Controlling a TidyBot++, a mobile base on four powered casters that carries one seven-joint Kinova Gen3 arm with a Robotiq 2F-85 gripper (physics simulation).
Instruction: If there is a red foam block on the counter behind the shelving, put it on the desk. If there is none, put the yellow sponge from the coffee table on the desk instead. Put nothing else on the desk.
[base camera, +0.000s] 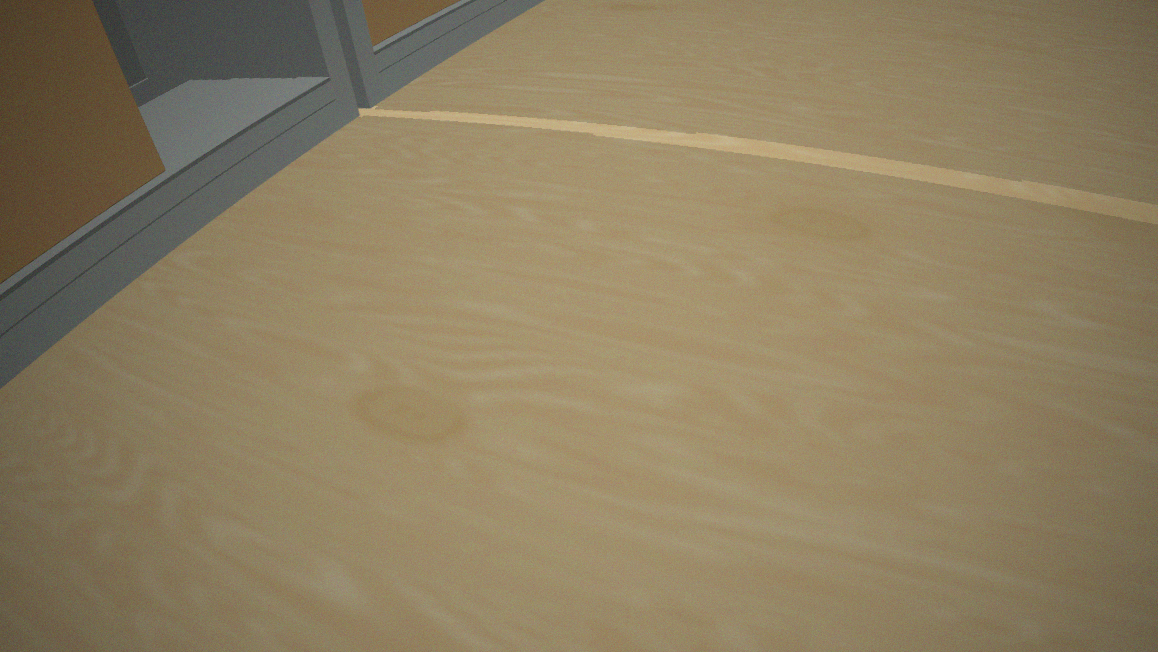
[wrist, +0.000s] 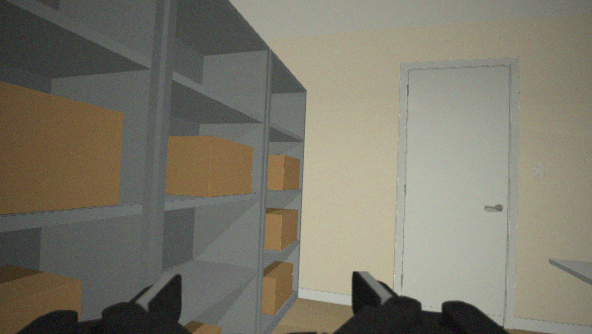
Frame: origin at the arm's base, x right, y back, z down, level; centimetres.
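Where they show: gripper, fingertip midpoint: (wrist: 268, 292).
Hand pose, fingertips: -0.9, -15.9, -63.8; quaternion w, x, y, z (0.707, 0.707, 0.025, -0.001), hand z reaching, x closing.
After its pixels a point has its place, as x, y, z.
My gripper (wrist: 268, 292) @[-0.9, -15.9, -63.9] is open in the wrist view, with its two black fingers wide apart at the bottom and nothing between them. The grey shelving (wrist: 153, 150) (base camera: 344, 48) stands along the left in both views. A pale grey corner of a table top (wrist: 575, 267) @[148.1, -123.7, -32.4] shows at the right edge of the wrist view; I cannot tell from this piece whether it is the desk. The red foam block, the yellow sponge, the counter and the coffee table do not show in either view.
Brown boxes (wrist: 210, 165) (base camera: 64, 145) sit on the shelves. A closed white door (wrist: 455, 175) @[153.7, -225.4, -76.6] is in the cream wall (wrist: 350, 150) @[76.0, -260.3, -95.5] beyond the shelving's far end. The wooden floor (base camera: 607, 364) @[-1.2, -47.3, 39.6] (wrist: 320, 315) @[50.4, -239.1, 39.6] runs along the shelving's base.
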